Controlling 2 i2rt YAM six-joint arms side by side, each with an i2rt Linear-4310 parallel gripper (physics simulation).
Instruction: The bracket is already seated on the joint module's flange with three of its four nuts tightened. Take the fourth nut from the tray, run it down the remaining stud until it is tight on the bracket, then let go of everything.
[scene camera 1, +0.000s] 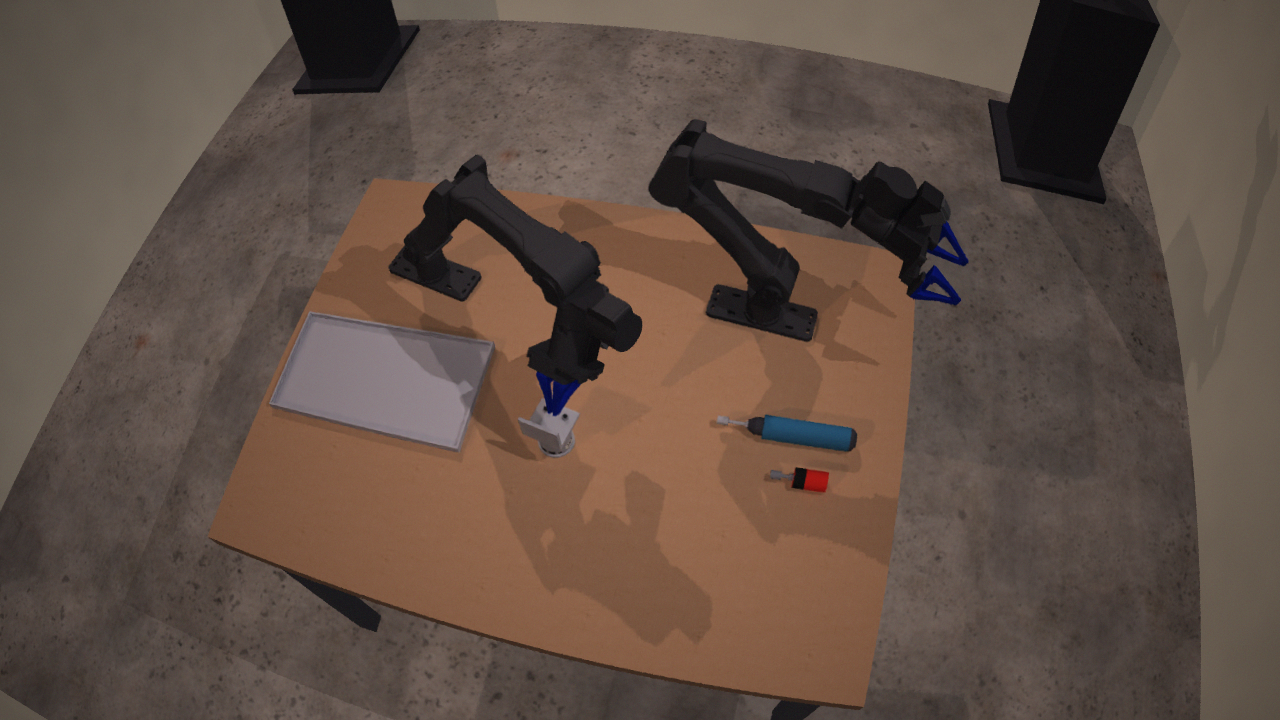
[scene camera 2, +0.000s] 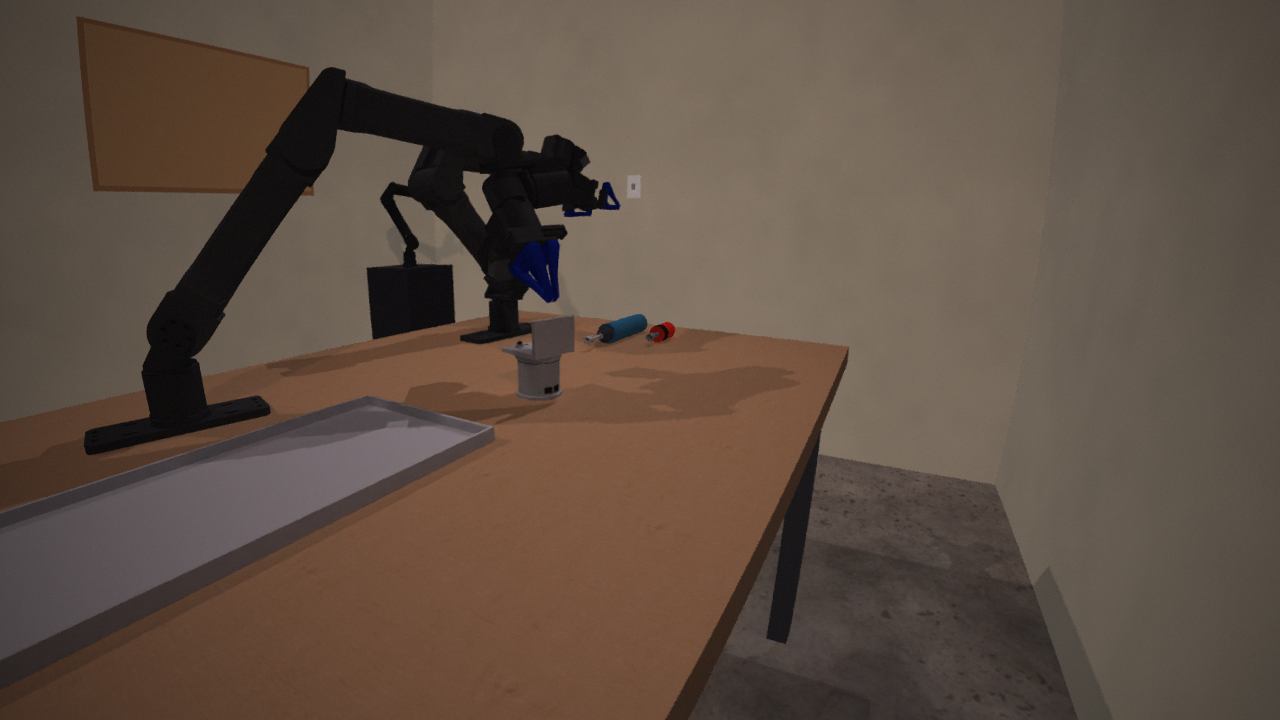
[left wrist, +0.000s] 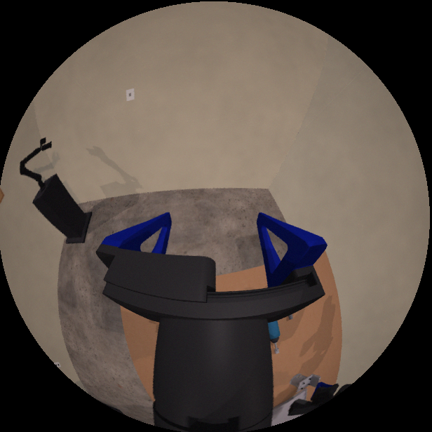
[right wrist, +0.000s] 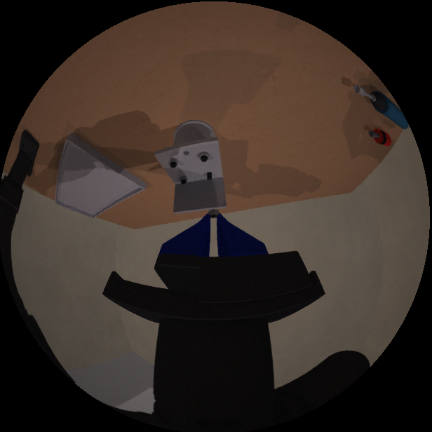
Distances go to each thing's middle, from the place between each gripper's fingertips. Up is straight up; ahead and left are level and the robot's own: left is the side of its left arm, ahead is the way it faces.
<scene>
I see the bracket (scene camera 2: 554, 336) 5 cm below my right hand, 2 cm to the right of it and 1 cm behind it. Round my right hand: joint module (scene camera 2: 538, 380): 9 cm below, 2 cm to the right, 1 cm behind; blue-handled driver (scene camera 1: 773, 428): 36 cm to the left, 11 cm below, 9 cm behind.
I see the blue-handled driver 260 mm below my left hand, 250 mm to the right of it and 160 mm ahead of it. From my left hand the other things lie so: bracket: 630 mm to the right, 230 mm ahead, 200 mm below; joint module: 630 mm to the right, 240 mm below, 230 mm ahead.
</scene>
